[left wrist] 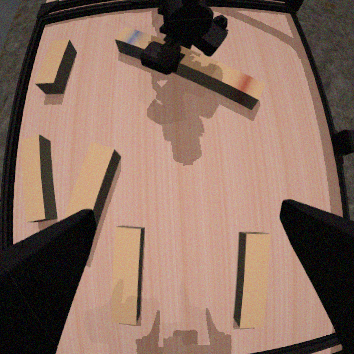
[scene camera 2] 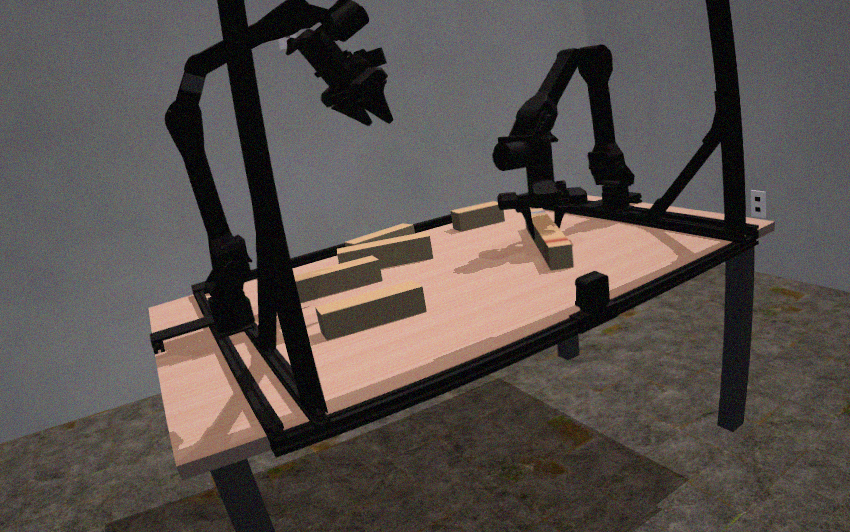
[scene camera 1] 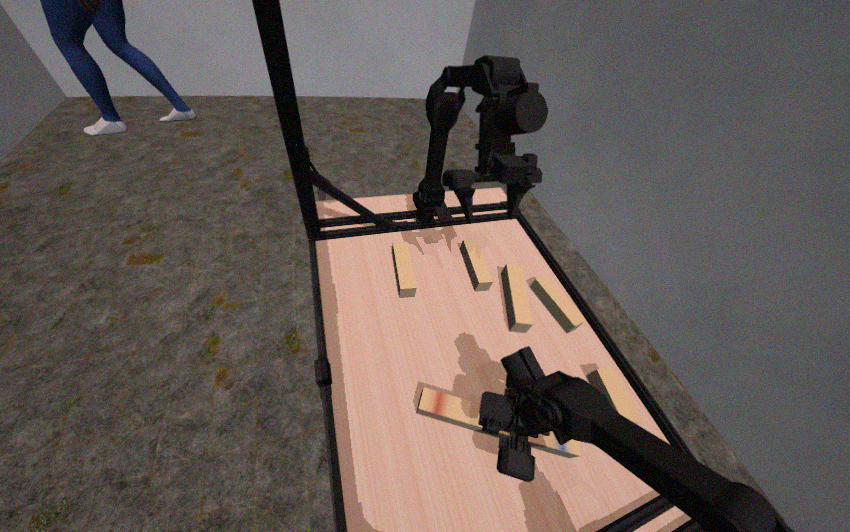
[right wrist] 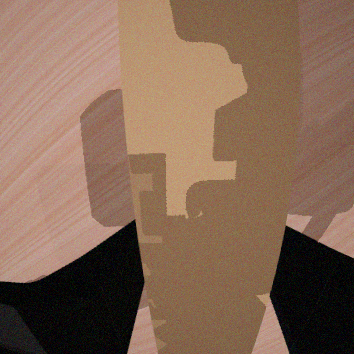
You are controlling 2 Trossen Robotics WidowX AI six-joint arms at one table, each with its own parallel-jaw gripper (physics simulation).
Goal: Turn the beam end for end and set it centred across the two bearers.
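Pixels of known places: left gripper, fingertip midpoint: [left wrist: 188, 214] [scene camera 2: 380, 123] [scene camera 1: 490, 221]; right gripper, fingertip midpoint: [left wrist: 178, 63] [right wrist: 201, 222]; left arm's base, link origin: [scene camera 2: 234, 327] [scene camera 1: 424, 216]; right arm's base, link origin: [scene camera 2: 617, 208].
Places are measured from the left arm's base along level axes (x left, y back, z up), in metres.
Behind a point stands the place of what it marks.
Observation:
The long beam [scene camera 1: 454, 410] {x -0.122, y -0.606, z 0.025 m} [scene camera 2: 552, 237] {x -0.125, y -0.594, z 0.025 m} [left wrist: 225, 75] {x -0.110, y -0.601, z 0.025 m} [right wrist: 210, 250] {x -0.029, y -0.656, z 0.025 m} appears to lie flat on the table, with a red band near one end and a blue band near the other. In scene camera 1 the red end points left and the blue end right. My right gripper [scene camera 1: 508, 436] {x -0.020, y -0.660, z -0.008 m} [scene camera 2: 545, 228] {x -0.020, y -0.660, z -0.008 m} [left wrist: 178, 63] {x -0.020, y -0.660, z -0.008 m} [right wrist: 201, 222] {x -0.020, y -0.660, z -0.008 m} is shut on the beam between the bands, one finger against each side. Two roughly parallel plain blocks, apparently the bearers, are one bearer [scene camera 1: 404, 266] {x -0.128, y -0.218, z 0.025 m} [scene camera 2: 372, 305] {x -0.148, y -0.204, z 0.017 m} [left wrist: 255, 280] {x -0.127, y -0.211, z 0.025 m} and another [scene camera 1: 477, 263] {x 0.089, y -0.247, z 0.025 m} [scene camera 2: 338, 279] {x 0.074, y -0.228, z 0.007 m} [left wrist: 127, 275] {x 0.090, y -0.235, z 0.025 m}. My left gripper [scene camera 1: 490, 217] {x -0.003, y -0.335, z 0.286 m} [scene camera 2: 379, 121] {x -0.003, y -0.335, z 0.286 m} [left wrist: 188, 214] {x -0.003, y -0.335, z 0.286 m} is open and empty, high above the table.
Three more plain blocks lie along the far side in scene camera 2: a slanted block [scene camera 1: 517, 294] {x 0.154, y -0.377, z 0.031 m} [left wrist: 92, 175] {x 0.146, y -0.408, z 0.031 m}, an edge block [scene camera 1: 557, 302] {x 0.265, y -0.423, z 0.025 m} [left wrist: 35, 175] {x 0.269, y -0.415, z 0.025 m} and a block [scene camera 1: 617, 395] {x 0.262, y -0.683, z 0.028 m} [scene camera 2: 477, 216] {x 0.245, y -0.666, z 0.009 m} [left wrist: 55, 62] {x 0.256, y -0.672, z 0.028 m} near the beam. A black frame [scene camera 2: 463, 370] {x -0.380, y -0.221, z -0.025 m} borders the table, with uprights.

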